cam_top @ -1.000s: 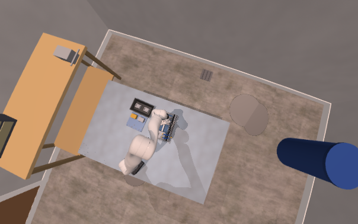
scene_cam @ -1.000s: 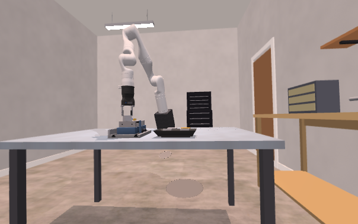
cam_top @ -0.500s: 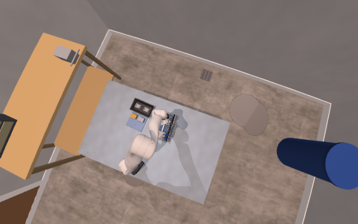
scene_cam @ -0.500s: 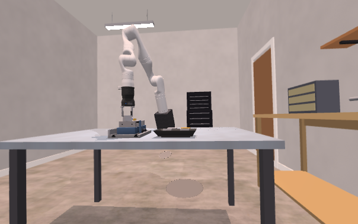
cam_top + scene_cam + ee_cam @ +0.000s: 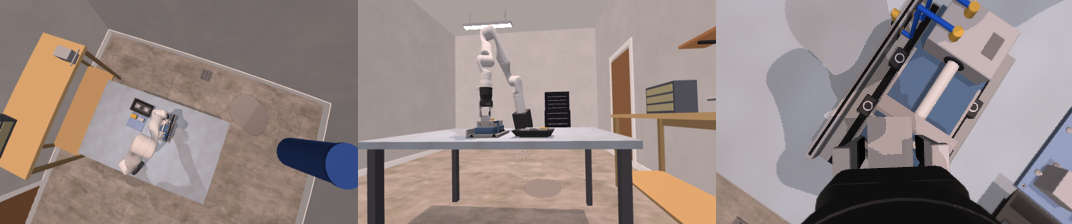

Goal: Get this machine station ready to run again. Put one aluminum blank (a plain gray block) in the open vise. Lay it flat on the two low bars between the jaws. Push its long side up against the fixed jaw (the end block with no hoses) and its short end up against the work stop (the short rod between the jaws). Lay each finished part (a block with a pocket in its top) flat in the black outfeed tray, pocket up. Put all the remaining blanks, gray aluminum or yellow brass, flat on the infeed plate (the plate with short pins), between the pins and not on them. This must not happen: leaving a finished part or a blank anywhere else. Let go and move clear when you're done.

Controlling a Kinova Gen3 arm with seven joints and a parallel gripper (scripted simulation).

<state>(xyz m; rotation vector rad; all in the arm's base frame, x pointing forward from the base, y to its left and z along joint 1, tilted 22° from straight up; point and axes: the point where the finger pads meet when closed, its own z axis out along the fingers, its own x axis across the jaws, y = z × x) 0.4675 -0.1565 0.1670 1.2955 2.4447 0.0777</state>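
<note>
Now: the vise 7 cm behind my hand, 2 cm to the left of it and 10 cm below it. From my hand the other things lie so: yellow brass blank (6 cm behind, 37 cm to the left, 11 cm below).
</note>
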